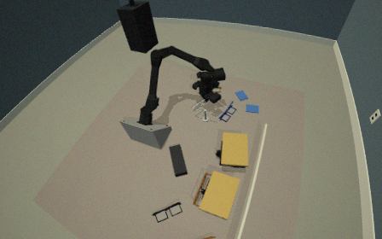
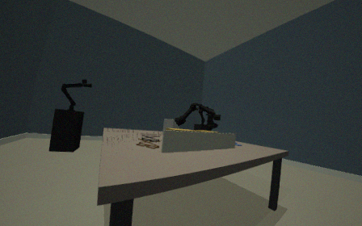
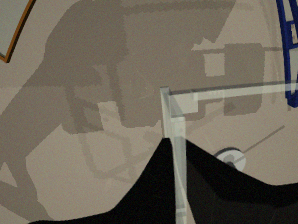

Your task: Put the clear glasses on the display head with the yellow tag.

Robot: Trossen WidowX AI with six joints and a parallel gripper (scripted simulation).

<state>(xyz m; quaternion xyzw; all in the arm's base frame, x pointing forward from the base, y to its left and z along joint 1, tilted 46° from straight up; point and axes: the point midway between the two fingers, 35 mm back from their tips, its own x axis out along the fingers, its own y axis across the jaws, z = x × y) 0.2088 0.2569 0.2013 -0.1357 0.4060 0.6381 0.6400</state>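
Now: gripper tip 30 mm short of the white post, 90 mm to the left of it and 30 mm above it. From my gripper tip the other things lie so: black case: 30 mm ahead, 400 mm to the right, 40 mm below; then long pale board: 410 mm ahead, 350 mm to the right.
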